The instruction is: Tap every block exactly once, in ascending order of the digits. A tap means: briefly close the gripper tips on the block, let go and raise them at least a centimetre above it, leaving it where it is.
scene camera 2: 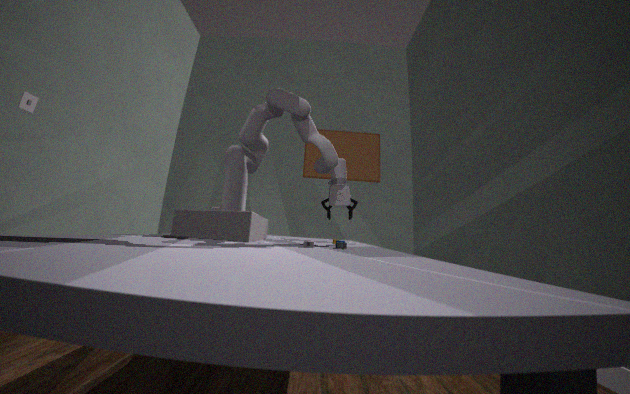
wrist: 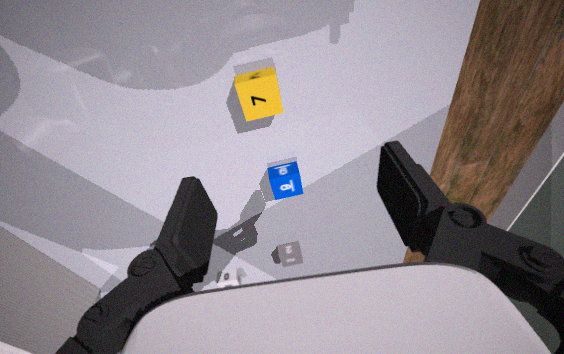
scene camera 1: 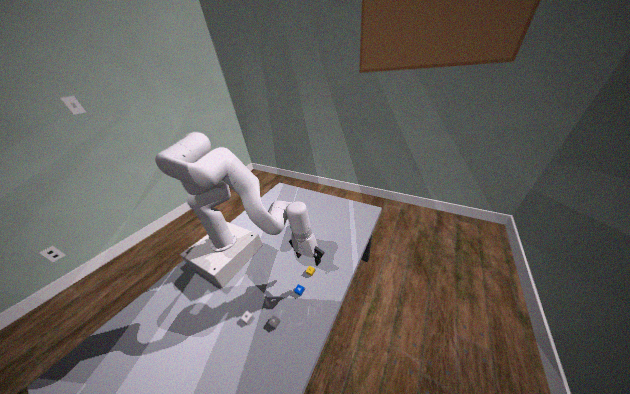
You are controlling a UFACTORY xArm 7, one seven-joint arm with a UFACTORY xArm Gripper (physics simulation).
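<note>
My gripper (scene camera 1: 308, 259) (scene camera 2: 340, 218) (wrist: 291, 180) is open and empty, well above the table. In the wrist view, a yellow block (scene camera 1: 310, 271) (wrist: 258, 97) with a 7 lies beyond the fingertips. A blue block (scene camera 1: 299, 289) (wrist: 286, 184) with an underlined 6 or 9, I cannot tell which, shows between the fingers but far below them. A grey block (scene camera 1: 273, 322) (scene camera 2: 340, 245) (wrist: 290, 253) with a 2 and a white block (scene camera 1: 246, 317) (scene camera 2: 309, 244) (wrist: 229, 276) with a 0 show near the gripper body's edge. In scene camera 2 the grey block mostly hides the coloured ones.
The blocks stand apart on the grey-white table (scene camera 1: 210, 365) (scene camera 2: 240, 285), crossed by shadows. The arm's base box (scene camera 1: 215, 272) (scene camera 2: 215, 225) stands to the left. The table's right edge drops to a wooden floor (scene camera 1: 425, 300) (wrist: 505, 75).
</note>
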